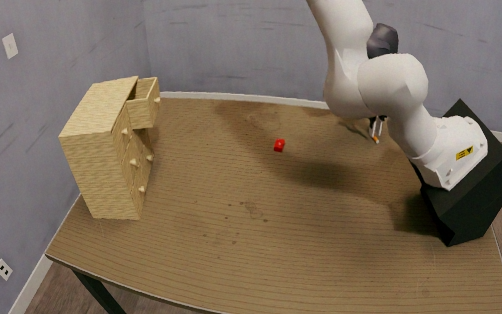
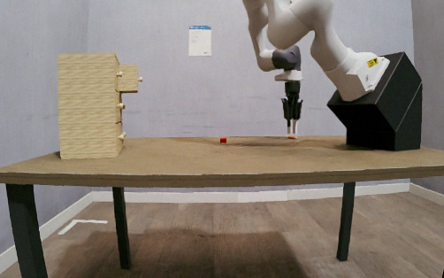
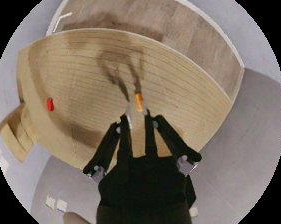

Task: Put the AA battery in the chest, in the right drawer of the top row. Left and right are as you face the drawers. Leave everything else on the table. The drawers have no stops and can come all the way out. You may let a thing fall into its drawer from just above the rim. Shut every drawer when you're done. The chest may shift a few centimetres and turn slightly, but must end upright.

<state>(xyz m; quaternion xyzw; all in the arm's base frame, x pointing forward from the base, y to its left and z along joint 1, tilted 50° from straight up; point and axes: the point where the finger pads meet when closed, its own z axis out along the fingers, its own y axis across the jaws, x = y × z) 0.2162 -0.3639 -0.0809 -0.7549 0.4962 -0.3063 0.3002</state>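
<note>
My hand is 10 mm past the AA battery, 10 mm to the left of it and 50 mm above it. From my hand the other things lie so: small red block: 340 mm ahead, 90 mm to the left, 50 mm below.
</note>
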